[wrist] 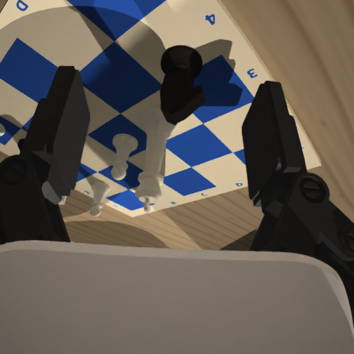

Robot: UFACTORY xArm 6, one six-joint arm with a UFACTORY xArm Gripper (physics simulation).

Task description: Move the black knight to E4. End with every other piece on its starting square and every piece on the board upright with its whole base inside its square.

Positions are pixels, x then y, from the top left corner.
Labels:
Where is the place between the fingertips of my gripper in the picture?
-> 168, 95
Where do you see a tall white piece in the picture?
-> At 152, 121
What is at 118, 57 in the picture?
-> A chessboard.

